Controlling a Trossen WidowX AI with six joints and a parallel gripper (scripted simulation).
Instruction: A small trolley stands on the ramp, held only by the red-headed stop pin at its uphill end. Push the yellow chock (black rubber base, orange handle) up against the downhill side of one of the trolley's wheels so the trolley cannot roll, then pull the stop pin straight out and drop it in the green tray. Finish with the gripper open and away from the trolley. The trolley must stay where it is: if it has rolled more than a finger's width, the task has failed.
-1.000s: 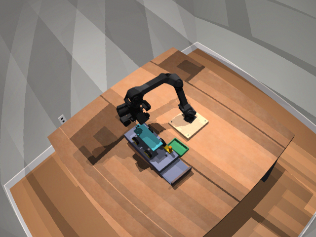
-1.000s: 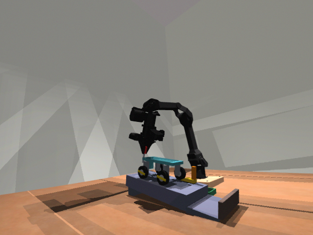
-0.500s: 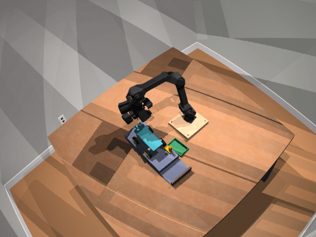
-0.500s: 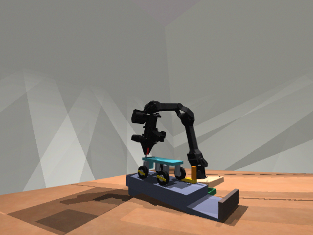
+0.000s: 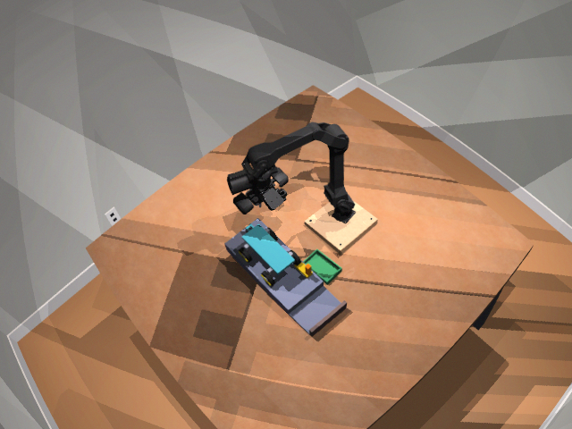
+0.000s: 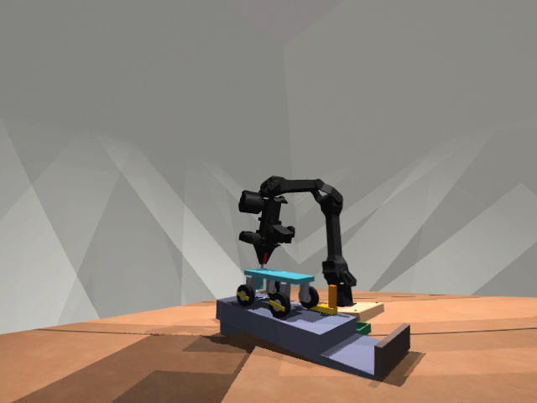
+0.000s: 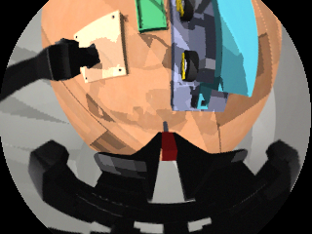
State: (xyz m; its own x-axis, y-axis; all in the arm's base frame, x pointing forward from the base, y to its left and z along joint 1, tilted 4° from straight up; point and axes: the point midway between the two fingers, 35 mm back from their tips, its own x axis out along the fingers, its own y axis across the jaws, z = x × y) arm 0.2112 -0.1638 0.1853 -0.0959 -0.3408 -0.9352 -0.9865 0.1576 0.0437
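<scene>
The green tray lies 1 cm ahead of my gripper tip, 25 cm to the left of it and 18 cm below it. From my gripper tip the other things lie so: dark stop wall 16 cm ahead, 40 cm to the left, 14 cm below; then yellow chock 8 cm ahead, 24 cm to the left, 9 cm below; then trolley 11 cm ahead, 13 cm to the left, 6 cm below.
</scene>
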